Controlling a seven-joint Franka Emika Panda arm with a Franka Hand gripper.
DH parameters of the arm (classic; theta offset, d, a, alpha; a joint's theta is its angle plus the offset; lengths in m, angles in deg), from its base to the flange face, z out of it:
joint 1: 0 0.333 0 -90
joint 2: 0 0 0 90
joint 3: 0 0.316 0.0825 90
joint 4: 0 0 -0.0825 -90
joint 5: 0 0.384 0 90
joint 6: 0 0 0.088 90
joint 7: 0 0.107 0 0
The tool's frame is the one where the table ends.
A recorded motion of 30 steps. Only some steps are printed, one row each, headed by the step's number.
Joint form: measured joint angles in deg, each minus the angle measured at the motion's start. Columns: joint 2, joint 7, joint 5, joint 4, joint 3, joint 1, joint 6.
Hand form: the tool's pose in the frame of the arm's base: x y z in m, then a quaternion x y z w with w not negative. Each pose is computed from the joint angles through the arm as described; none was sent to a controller.
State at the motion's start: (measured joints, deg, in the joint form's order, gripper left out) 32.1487 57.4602 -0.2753 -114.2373 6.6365 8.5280 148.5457
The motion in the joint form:
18: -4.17 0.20 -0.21 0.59 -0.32 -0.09 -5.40
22: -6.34 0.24 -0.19 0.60 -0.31 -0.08 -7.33
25: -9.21 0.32 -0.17 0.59 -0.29 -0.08 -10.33
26: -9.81 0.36 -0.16 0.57 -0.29 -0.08 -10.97
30: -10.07 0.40 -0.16 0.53 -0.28 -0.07 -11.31
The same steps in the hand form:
18: 0.5955 0.1548 0.2206 -0.92911 0.36878 0.00176 0.02738
22: 0.5959 0.1548 0.2408 -0.92930 0.36832 -0.00098 0.02713
25: 0.5944 0.1544 0.2666 -0.92952 0.36797 -0.00131 0.02434
26: 0.5938 0.1542 0.2718 -0.92946 0.36816 -0.00115 0.02361
30: 0.5932 0.1543 0.2737 -0.92945 0.36824 -0.00041 0.02282

